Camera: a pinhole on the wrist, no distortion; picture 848 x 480 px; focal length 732.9 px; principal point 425.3 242.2 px. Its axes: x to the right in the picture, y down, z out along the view. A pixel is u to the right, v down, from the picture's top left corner.
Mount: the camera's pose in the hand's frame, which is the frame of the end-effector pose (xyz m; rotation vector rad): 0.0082 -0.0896 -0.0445 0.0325 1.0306 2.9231
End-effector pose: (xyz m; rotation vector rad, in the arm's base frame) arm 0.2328 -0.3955 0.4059 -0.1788 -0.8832 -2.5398
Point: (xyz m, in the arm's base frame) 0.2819 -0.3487 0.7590
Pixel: 412 249
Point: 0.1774 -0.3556 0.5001
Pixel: 227 325
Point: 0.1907 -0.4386 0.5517
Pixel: 181 41
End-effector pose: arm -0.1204 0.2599 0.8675 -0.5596 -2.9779 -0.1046
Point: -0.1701 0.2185 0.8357
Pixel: 268 454
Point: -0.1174 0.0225 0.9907
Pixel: behind the camera
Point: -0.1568 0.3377 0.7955
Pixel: 283 107
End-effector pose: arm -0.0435 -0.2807 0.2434 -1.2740 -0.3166 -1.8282
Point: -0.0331 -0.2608 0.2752
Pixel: 399 163
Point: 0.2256 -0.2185 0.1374
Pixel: 805 55
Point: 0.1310 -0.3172 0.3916
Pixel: 152 142
